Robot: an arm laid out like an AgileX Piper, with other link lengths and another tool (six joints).
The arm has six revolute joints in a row. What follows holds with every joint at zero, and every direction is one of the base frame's.
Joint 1 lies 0.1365 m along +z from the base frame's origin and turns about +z.
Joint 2 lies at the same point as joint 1 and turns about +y.
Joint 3 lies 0.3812 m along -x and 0.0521 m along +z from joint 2 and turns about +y.
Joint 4 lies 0.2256 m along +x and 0.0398 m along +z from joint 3 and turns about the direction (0.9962, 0, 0.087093).
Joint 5 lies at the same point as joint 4 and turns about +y.
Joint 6 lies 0.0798 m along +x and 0.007 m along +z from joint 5 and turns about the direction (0.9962, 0, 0.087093).
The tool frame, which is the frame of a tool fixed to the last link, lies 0.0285 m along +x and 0.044 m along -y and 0.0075 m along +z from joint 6; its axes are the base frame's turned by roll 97.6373, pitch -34.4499 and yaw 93.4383 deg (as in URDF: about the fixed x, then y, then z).
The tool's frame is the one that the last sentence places.
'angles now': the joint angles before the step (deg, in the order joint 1, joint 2, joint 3, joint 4, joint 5, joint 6). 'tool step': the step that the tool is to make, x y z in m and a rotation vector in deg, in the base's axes. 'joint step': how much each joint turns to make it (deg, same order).
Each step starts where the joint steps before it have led.
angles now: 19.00, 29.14, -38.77, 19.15, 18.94, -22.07
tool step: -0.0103, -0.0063, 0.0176, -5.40, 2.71, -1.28
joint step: -0.02, -0.14, -6.50, -10.13, 10.67, 6.23
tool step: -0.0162, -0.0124, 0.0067, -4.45, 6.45, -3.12
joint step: 0.00, -0.63, -6.09, -7.63, 14.04, 5.43
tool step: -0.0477, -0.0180, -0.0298, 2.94, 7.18, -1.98
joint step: 0.02, -7.40, -1.00, -0.58, 14.16, 6.06
